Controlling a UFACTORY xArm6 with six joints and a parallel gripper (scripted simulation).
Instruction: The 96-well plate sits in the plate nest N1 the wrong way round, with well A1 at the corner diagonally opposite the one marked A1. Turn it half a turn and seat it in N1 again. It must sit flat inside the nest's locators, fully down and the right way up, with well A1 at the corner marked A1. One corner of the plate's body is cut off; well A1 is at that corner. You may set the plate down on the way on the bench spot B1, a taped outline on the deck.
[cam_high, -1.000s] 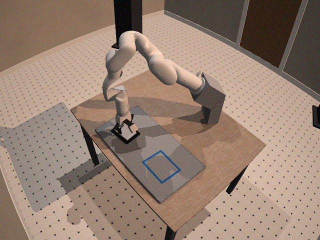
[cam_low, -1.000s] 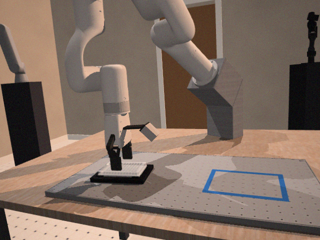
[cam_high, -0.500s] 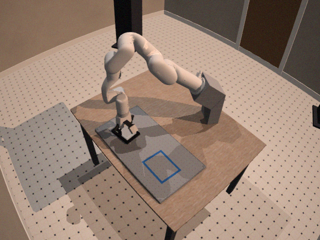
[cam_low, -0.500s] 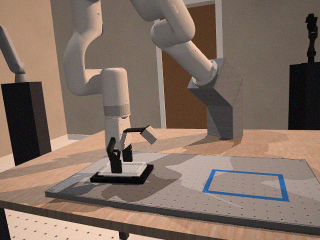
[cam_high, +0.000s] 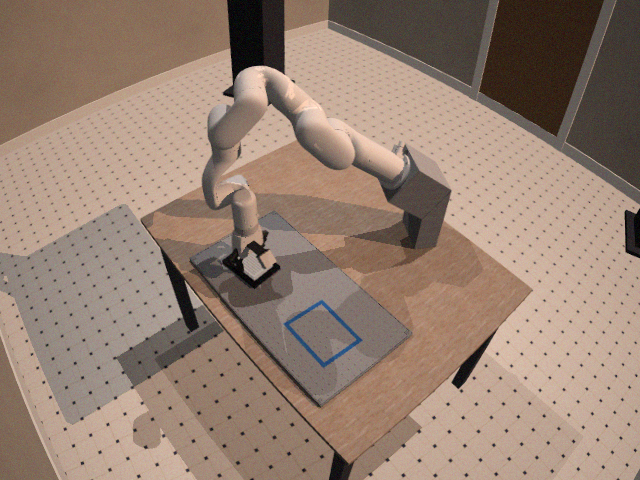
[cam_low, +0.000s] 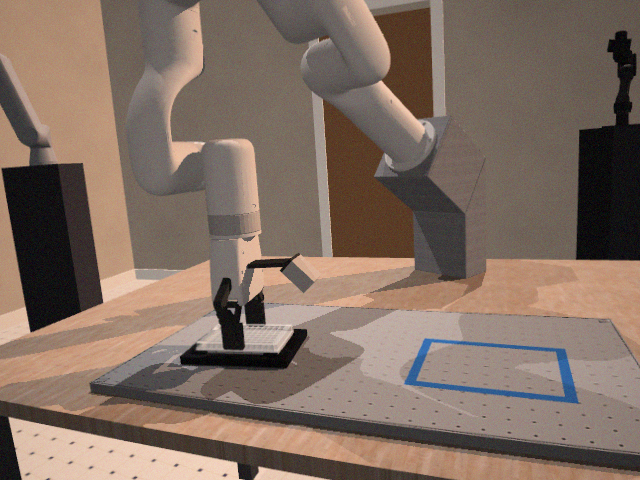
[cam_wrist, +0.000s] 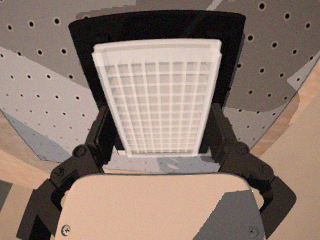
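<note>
Now: hand 10 mm above the 96-well plate. The rest, counted from my hand: black plate nest N1 (20 mm below).
</note>
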